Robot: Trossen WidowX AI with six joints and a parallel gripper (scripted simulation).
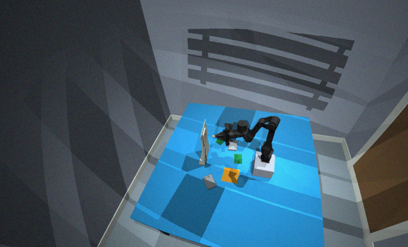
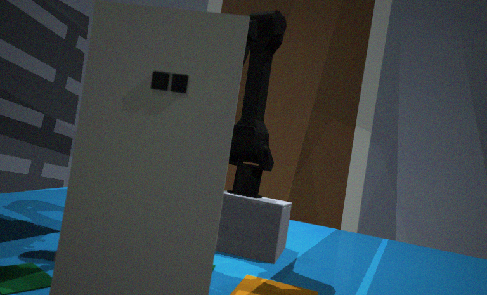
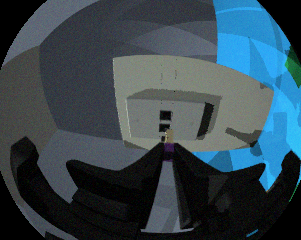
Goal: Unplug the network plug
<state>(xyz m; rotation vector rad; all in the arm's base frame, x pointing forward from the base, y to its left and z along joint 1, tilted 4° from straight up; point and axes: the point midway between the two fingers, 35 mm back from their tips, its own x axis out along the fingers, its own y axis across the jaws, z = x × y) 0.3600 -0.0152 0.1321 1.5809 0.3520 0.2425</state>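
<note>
My gripper tip is now 150 mm past the orange square, 130 mm to the right of it and 270 mm above it. Round my gripper tip: upright panel (80 mm ahead, 20 mm to the left, 110 mm below); then network plug (right at my gripper tip).
</note>
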